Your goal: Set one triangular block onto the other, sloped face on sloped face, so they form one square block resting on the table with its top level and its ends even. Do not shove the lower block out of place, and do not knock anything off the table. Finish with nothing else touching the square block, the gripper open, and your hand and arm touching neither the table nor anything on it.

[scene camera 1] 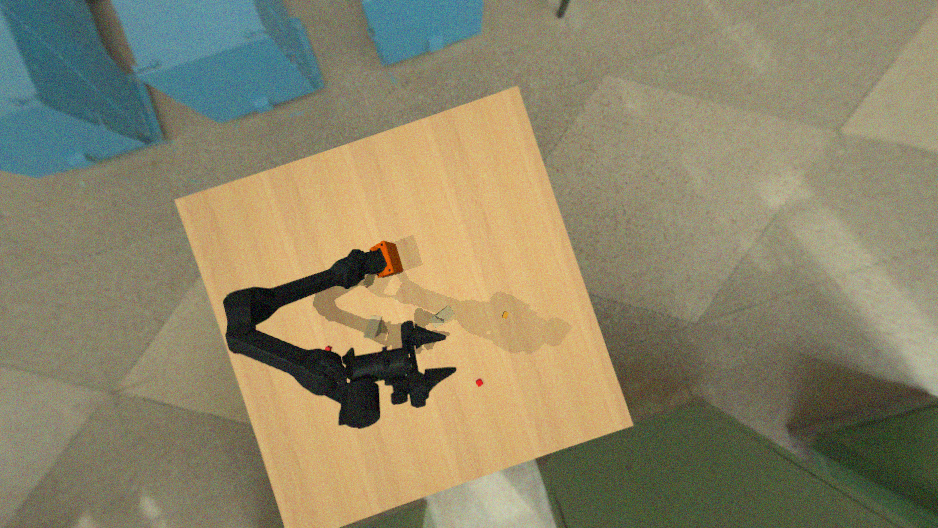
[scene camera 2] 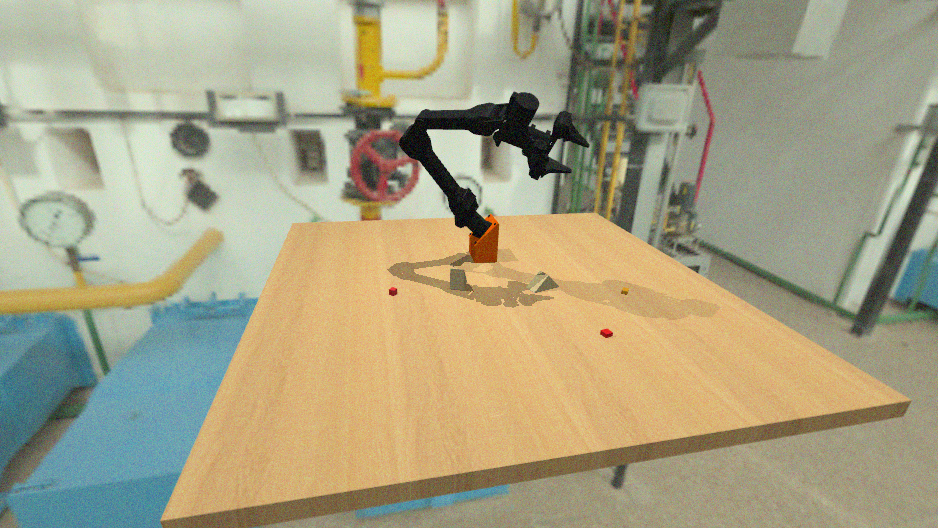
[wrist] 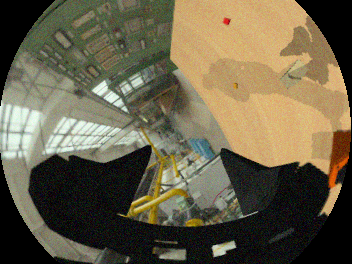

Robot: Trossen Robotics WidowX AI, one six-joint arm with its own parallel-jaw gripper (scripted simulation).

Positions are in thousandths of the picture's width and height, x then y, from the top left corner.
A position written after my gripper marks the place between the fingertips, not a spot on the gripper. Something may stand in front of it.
My gripper (scene camera 1: 480, 668) is open and holds nothing.
My gripper also shows in scene camera 2 (scene camera 2: 618, 302) and in the wrist view (wrist: 533, 570).
